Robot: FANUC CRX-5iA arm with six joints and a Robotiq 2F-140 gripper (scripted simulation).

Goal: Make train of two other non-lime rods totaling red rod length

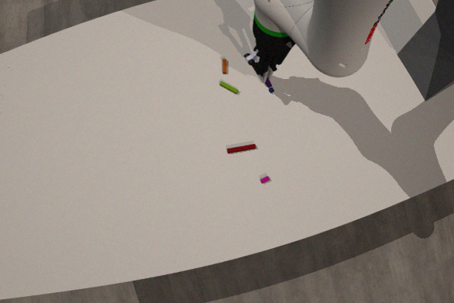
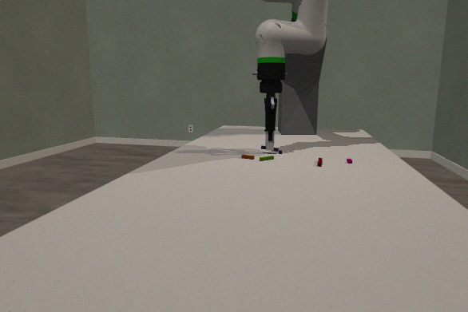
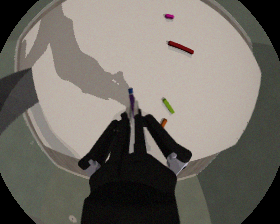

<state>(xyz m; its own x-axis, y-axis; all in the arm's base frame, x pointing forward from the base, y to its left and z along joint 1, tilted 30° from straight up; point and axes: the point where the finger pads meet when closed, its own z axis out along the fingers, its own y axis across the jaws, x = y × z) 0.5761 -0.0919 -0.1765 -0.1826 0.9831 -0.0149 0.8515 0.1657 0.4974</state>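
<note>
The blue rod is 40 mm to the left of my hand, 40 mm below it and 10 mm behind it. Also, from my hand: purple rod (30 mm below); lime rod (100 mm ahead, 40 mm below); orange rod (90 mm ahead, 60 mm to the right, 40 mm below).
</note>
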